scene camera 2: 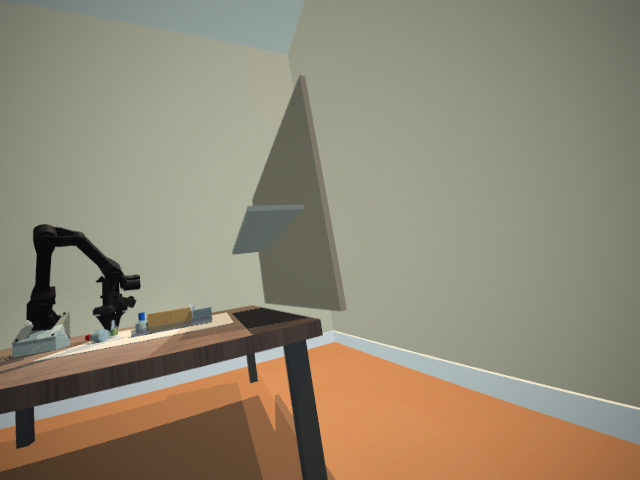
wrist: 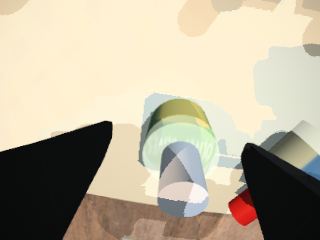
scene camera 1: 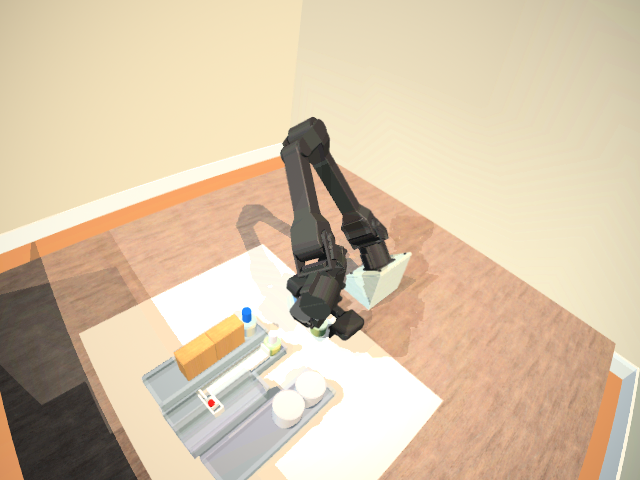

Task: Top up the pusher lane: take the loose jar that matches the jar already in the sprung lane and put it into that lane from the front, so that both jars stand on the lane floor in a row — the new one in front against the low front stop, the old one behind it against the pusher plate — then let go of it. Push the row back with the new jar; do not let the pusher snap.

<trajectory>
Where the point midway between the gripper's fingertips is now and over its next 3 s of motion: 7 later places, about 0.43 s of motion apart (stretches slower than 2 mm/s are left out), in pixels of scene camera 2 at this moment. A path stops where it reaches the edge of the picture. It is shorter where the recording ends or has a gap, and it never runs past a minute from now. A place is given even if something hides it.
My gripper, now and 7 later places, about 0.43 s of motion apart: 112, 331; 112, 325; 112, 308; 120, 308; 129, 315; 131, 319; 131, 321; 133, 321
</trajectory>
